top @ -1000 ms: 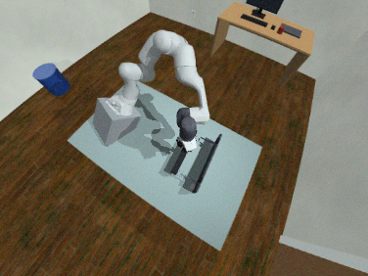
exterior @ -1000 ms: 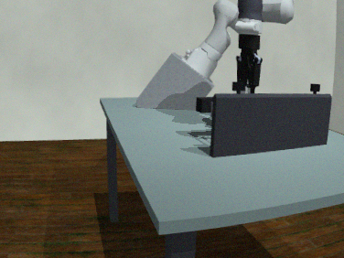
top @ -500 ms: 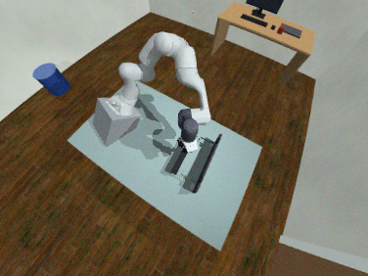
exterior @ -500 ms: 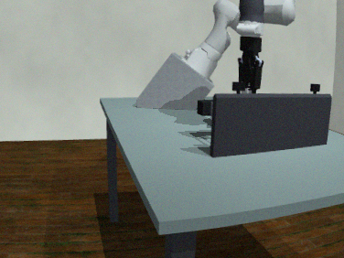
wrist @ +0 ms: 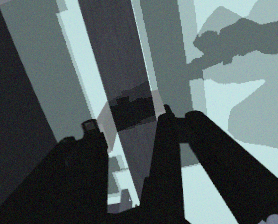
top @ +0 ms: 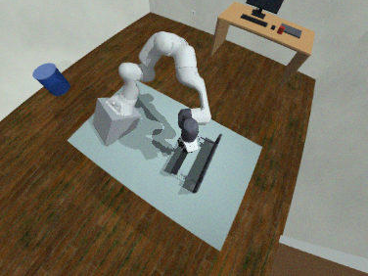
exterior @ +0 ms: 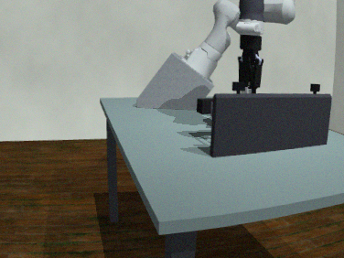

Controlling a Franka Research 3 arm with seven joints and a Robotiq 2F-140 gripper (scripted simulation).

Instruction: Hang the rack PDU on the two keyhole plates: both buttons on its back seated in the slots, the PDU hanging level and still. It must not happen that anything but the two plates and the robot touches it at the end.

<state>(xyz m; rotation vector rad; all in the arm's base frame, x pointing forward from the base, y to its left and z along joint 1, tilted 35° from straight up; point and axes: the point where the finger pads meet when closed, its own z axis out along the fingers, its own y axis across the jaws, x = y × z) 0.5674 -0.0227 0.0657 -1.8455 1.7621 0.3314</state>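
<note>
My hand is 30 mm above the rack PDU and 20 mm short of it. The rest, counted from my hand: dark mounting panel (180 mm ahead, 50 mm below, 20 mm to the left).
</note>
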